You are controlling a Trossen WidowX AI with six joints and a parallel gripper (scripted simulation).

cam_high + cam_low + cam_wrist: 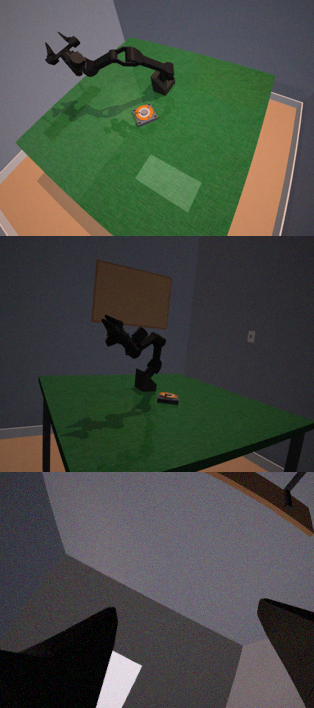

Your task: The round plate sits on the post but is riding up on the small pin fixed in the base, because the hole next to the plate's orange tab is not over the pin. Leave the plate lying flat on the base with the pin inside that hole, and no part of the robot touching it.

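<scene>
My gripper tip is now 440 mm to the right of the round plate and 410 mm above it.
</scene>
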